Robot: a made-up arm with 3 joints.
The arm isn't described. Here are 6 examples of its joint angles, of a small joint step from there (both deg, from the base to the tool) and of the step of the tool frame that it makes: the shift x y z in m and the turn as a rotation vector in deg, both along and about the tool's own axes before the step.
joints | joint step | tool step
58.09 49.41 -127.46 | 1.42 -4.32 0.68 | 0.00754 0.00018 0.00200 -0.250 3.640 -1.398
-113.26 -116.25 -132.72 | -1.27 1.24 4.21 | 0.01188 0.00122 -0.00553 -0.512 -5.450 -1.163
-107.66 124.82 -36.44 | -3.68 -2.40 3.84 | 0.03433 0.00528 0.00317 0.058 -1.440 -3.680
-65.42 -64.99 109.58 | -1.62 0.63 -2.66 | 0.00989 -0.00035 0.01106 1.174 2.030 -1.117
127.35 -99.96 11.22 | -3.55 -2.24 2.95 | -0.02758 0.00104 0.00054 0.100 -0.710 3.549
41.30 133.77 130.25 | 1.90 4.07 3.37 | 0.01915 -0.00356 0.00597 0.075 -7.439 -1.900
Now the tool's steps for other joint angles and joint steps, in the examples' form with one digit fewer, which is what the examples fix.
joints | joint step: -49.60 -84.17 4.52 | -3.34 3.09 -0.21
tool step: -0.0326 -0.0006 0.0043 0.68 -2.88 3.27
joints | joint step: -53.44 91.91 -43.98 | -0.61 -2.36 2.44
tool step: 0.0059 0.0006 0.0062 0.41 -0.08 -0.45
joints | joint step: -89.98 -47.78 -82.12 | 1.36 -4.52 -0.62
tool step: 0.0088 0.0005 0.0144 0.92 5.14 -1.00
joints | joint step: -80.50 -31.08 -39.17 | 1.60 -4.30 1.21
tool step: 0.0169 0.0010 0.0001 -0.50 3.09 -1.52
